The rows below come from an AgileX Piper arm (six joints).
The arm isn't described. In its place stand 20 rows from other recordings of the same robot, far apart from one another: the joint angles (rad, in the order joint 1, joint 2, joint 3, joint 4, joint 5, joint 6), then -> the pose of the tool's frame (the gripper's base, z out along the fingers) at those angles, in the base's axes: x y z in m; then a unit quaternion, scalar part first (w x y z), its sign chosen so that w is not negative.
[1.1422 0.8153 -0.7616 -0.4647 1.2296 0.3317] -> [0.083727 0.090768 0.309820 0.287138 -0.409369 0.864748 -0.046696]
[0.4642 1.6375 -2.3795 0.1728 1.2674 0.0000] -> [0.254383 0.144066 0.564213 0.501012 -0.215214 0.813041 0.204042]
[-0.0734 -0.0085 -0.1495 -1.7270 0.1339 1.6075] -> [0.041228 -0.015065 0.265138 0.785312 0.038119 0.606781 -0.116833]
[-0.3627 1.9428 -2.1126 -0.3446 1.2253 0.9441] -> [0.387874 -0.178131 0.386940 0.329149 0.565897 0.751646 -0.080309]
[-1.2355 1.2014 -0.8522 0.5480 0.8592 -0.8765] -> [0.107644 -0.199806 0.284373 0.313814 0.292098 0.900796 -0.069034]
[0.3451 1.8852 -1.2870 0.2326 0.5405 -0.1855] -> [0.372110 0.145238 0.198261 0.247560 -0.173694 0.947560 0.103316]
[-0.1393 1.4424 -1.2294 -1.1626 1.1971 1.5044] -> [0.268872 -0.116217 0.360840 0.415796 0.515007 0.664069 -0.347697]
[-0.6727 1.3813 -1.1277 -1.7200 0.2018 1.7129] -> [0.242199 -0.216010 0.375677 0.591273 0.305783 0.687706 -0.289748]
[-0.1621 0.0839 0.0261 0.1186 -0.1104 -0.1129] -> [0.062637 -0.011445 0.209300 0.734497 0.061175 0.672977 -0.062238]
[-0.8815 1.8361 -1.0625 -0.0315 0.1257 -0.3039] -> [0.242557 -0.294875 0.177451 0.302859 0.251309 0.894251 -0.213155]
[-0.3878 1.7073 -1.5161 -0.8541 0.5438 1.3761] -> [0.359285 -0.185110 0.354510 0.522676 0.488069 0.689365 -0.115646]
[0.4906 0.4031 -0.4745 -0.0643 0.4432 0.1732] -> [0.077777 0.038703 0.305141 0.575927 -0.141184 0.787410 0.168406]
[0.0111 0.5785 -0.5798 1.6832 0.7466 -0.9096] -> [0.097721 0.062501 0.366612 0.566665 -0.025462 0.654960 0.499269]
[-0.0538 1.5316 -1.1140 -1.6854 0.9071 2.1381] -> [0.323223 -0.088722 0.335713 0.622227 0.420897 0.616578 -0.235607]
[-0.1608 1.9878 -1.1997 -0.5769 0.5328 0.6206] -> [0.381353 -0.087397 0.140493 0.198419 0.158981 0.956645 -0.142074]
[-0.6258 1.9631 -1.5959 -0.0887 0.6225 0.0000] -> [0.359665 -0.265730 0.249794 0.300582 0.266199 0.905801 -0.135330]
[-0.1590 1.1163 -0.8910 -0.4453 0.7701 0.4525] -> [0.211857 -0.061609 0.315319 0.342630 0.182361 0.909571 -0.148427]
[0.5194 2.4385 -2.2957 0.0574 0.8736 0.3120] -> [0.472396 0.274710 0.211365 0.277575 -0.087702 0.944589 0.151700]
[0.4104 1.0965 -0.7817 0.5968 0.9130 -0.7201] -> [0.163011 0.115063 0.286123 0.242543 -0.393809 0.855993 0.231007]
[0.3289 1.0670 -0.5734 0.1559 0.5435 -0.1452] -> [0.177145 0.068180 0.236538 0.297891 -0.173200 0.934772 0.086393]
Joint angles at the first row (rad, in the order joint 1, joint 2, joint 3, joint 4, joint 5, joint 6):
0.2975, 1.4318, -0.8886, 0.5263, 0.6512, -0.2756
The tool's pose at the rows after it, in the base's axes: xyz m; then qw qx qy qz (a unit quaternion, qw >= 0):
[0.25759 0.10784 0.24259 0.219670 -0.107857 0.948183 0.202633]
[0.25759 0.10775 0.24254 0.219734 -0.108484 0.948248 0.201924]
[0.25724 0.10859 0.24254 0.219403 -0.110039 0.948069 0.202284]
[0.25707 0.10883 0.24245 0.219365 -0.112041 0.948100 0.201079]
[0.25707 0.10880 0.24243 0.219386 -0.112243 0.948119 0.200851]
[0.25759 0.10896 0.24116 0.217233 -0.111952 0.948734 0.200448]
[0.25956 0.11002 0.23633 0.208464 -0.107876 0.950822 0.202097]
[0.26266 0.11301 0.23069 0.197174 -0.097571 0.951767 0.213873]
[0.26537 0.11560 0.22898 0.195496 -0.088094 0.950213 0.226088]
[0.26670 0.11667 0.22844 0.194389 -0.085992 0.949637 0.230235]
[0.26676 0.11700 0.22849 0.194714 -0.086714 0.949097 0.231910]
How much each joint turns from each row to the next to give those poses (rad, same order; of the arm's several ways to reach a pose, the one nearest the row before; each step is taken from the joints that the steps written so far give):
-0.0001, 0.0000, 0.0000, -0.0020, 0.0000, 0.0000
0.0001, 0.0000, 0.0000, -0.0019, 0.0000, 0.0000
0.0032, 0.0000, 0.0000, 0.0000, 0.0000, 0.0000
0.0017, 0.0000, 0.0000, -0.0037, 0.0000, 0.0000
0.0000, 0.0000, 0.0000, -0.0006, 0.0000, 0.0000
0.0000, 0.0046, 0.0000, 0.0000, 0.0000, 0.0000
0.0000, 0.0180, 0.0001, 0.0087, -0.0001, 0.0000
0.0000, 0.0260, -0.0025, 0.0412, 0.0001, -0.0109
0.0000, 0.0144, -0.0040, 0.0418, -0.0063, -0.0135
0.0000, 0.0066, -0.0037, 0.0142, 0.0000, -0.0064
0.0000, 0.0005, -0.0001, 0.0065, 0.0000, -0.0063

